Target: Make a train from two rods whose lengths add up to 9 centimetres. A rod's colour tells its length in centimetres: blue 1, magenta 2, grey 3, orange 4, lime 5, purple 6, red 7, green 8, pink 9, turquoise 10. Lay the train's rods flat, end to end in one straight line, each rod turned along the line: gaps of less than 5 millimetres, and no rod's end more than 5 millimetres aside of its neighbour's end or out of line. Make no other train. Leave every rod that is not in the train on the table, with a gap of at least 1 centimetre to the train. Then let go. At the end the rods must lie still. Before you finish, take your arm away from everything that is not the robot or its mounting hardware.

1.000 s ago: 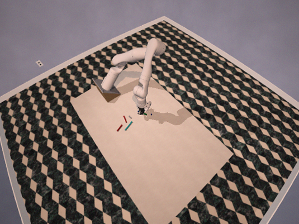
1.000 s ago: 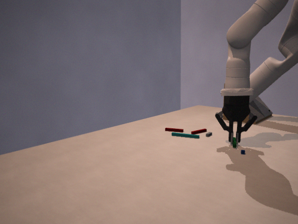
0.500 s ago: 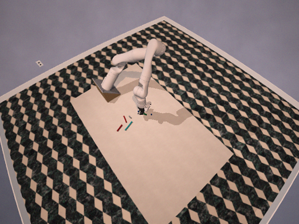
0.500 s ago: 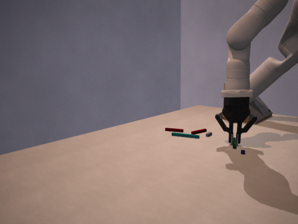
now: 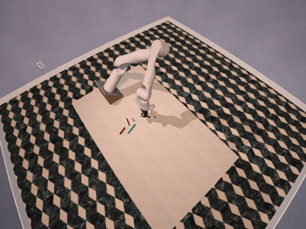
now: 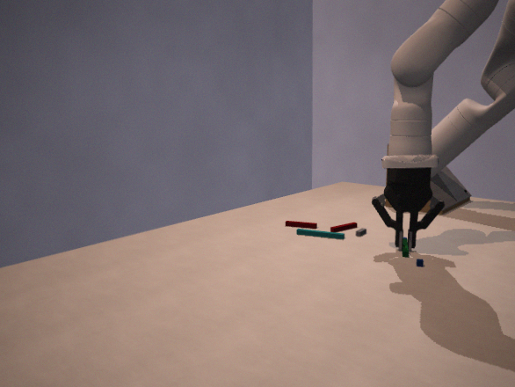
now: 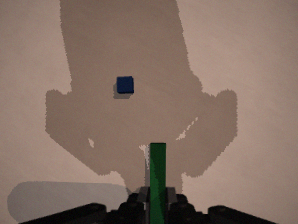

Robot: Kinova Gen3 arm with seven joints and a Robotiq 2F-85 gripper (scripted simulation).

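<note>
The green rod is 10 mm below my hand. The rest, counted from my hand: turquoise rod 180 mm to the right, 10 mm below; then grey rod 110 mm to the right, 50 mm behind, 10 mm below; then red rod 160 mm to the right, 70 mm behind, 10 mm below.
</note>
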